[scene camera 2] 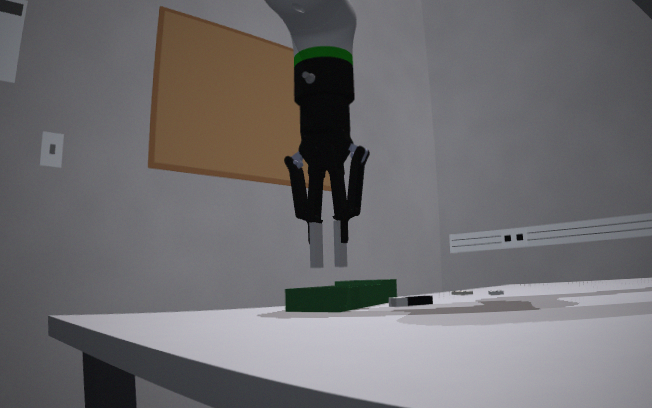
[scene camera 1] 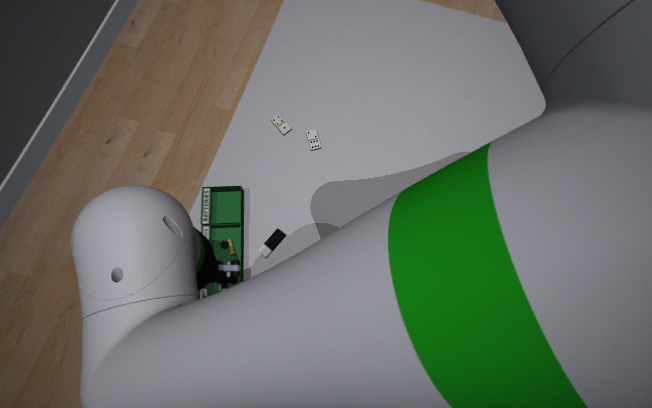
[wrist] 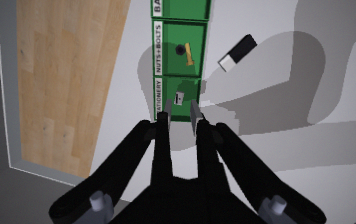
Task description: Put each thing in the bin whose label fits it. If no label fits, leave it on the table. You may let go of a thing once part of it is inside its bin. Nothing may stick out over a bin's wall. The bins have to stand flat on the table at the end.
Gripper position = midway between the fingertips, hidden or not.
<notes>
In view: my gripper (scene camera 2: 328, 267) and a green bin (scene camera 1: 227, 202).
The green bin is seen too in scene camera 2 (scene camera 2: 370, 293). My gripper is seen too in the wrist view (wrist: 181, 107).
</notes>
